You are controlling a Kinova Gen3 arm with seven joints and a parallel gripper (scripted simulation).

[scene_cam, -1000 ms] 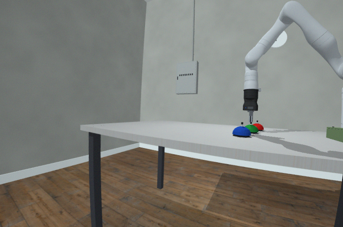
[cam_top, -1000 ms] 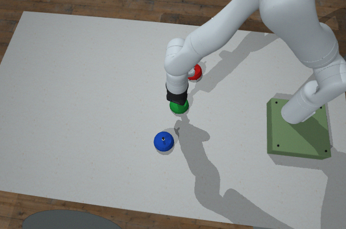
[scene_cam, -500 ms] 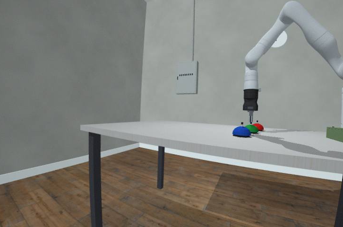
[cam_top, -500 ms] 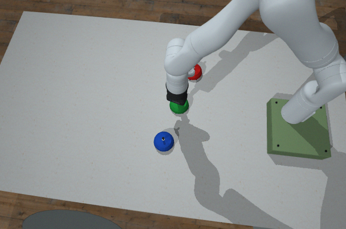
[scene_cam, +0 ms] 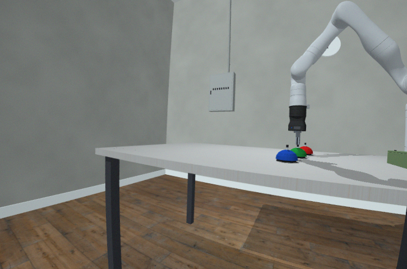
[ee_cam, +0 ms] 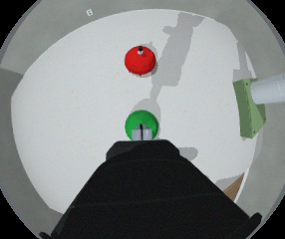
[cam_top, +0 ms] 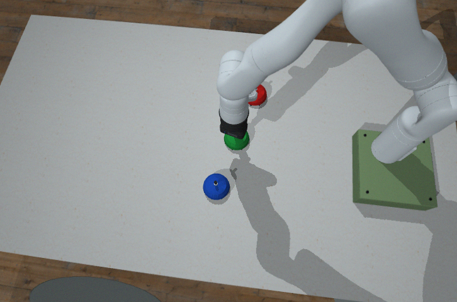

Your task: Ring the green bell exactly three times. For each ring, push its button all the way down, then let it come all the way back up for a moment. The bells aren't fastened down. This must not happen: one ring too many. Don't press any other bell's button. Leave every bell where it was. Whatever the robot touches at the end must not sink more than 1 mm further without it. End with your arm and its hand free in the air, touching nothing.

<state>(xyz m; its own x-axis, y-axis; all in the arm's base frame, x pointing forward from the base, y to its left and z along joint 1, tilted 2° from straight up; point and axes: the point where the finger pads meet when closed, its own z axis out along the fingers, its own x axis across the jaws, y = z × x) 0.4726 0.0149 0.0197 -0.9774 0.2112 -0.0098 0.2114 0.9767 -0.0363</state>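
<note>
Now: the green bell 4 cm below my hand. Also, from my hand: red bell 17 cm to the right, 4 cm below, 4 cm behind; blue bell 18 cm to the left, 4 cm below, 4 cm ahead.
</note>
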